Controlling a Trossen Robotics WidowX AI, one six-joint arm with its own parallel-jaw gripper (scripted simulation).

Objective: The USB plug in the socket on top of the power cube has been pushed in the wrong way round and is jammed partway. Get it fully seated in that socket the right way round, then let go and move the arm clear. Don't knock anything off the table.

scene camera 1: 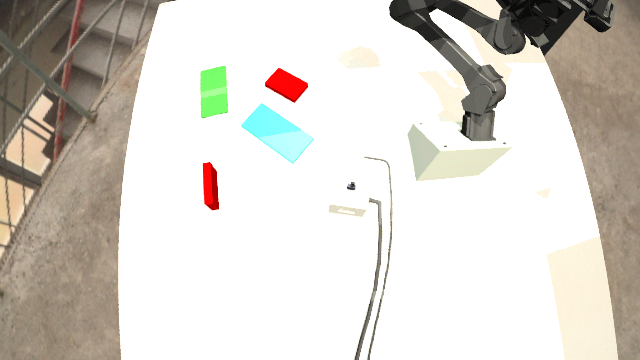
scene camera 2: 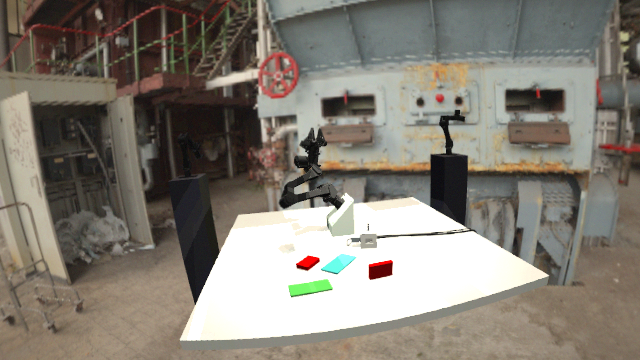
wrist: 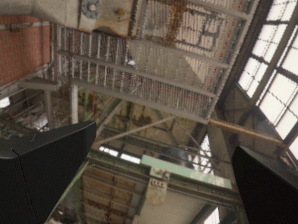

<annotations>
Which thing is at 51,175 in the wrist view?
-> The gripper.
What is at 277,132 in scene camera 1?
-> A cyan plate.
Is the gripper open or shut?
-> Open.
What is the gripper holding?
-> Nothing.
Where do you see a red flat block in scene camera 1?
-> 282,82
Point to a green flat block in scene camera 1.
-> At 213,90
</annotations>
